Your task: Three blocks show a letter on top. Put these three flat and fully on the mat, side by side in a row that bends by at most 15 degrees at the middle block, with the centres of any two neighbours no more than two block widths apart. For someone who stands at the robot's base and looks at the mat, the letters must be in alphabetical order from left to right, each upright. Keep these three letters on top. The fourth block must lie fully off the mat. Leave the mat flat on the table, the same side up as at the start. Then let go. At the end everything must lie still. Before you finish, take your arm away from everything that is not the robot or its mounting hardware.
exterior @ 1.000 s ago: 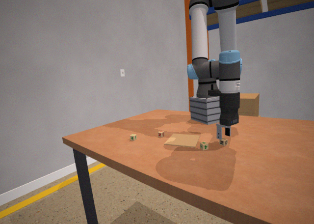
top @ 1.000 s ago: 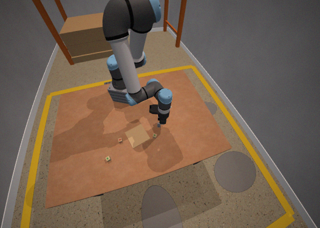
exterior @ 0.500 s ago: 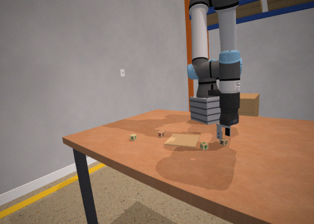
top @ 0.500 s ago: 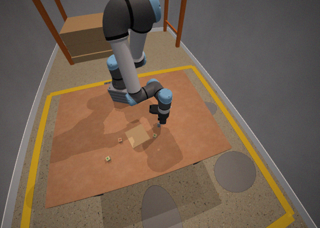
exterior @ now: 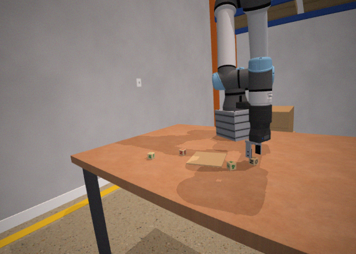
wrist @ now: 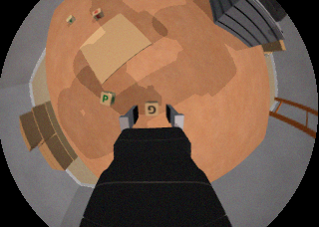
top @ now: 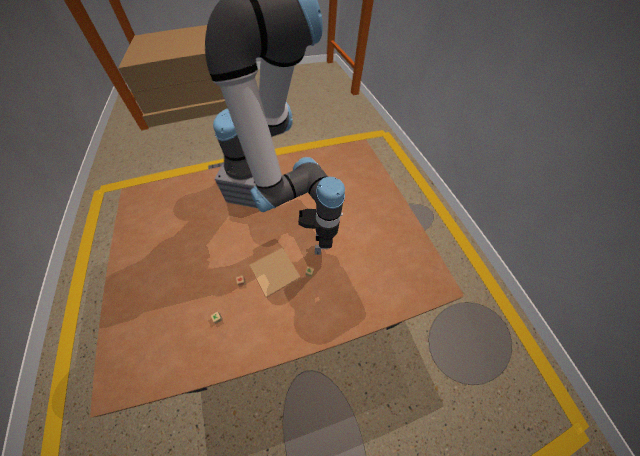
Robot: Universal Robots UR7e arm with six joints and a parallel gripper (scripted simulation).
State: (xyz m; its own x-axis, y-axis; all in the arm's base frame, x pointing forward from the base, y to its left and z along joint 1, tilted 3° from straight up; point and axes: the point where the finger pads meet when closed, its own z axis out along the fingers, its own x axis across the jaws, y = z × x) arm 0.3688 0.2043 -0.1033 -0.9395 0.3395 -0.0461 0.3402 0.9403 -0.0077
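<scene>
My hand is 4 cm short of the tan mat, 18 cm to the left of it and 5 cm above it.
</scene>
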